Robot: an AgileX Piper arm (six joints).
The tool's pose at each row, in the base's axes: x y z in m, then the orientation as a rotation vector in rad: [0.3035, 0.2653, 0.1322, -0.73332, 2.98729, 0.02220]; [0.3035, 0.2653, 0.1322, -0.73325, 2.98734, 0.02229]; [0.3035, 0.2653, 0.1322, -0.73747, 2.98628, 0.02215]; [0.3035, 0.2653, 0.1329, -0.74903, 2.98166, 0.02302]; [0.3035, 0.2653, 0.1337, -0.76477, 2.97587, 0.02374]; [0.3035, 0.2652, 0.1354, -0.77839, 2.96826, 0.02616]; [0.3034, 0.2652, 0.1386, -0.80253, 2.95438, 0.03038]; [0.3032, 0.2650, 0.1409, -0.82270, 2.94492, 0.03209]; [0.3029, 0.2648, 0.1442, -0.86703, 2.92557, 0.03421]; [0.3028, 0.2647, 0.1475, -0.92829, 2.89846, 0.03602]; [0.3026, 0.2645, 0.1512, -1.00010, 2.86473, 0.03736]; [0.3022, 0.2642, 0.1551, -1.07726, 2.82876, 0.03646]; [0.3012, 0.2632, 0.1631, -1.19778, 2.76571, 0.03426]
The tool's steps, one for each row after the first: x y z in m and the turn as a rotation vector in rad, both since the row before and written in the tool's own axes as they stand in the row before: [0.0000, 0.0000, 0.0000, -0.00006, 0.00002, 0.00005]; [0.0000, 0.0000, 0.0000, 0.00000, 0.00000, -0.00283]; [0.0000, 0.0000, -0.0007, -0.00042, -0.00178, -0.00801]; [-0.0001, 0.0000, -0.0008, -0.00041, -0.00180, -0.01084]; [-0.0001, -0.0001, -0.0017, -0.00091, -0.00421, -0.00979]; [-0.0002, 0.0000, -0.0032, -0.00154, -0.00764, -0.01749]; [0.0001, -0.0001, -0.0023, -0.00071, -0.00393, -0.01432]; [0.0001, 0.0000, -0.0033, -0.00103, -0.00651, -0.03134]; [-0.0002, 0.0000, -0.0033, -0.00099, -0.00798, -0.04359]; [-0.0001, -0.0001, -0.0037, -0.00070, -0.00926, -0.05178]; [0.0001, 0.0000, -0.0039, -0.00012, -0.00715, -0.05591]; [0.0005, -0.0002, -0.0081, 0.00075, -0.01263, -0.08955]
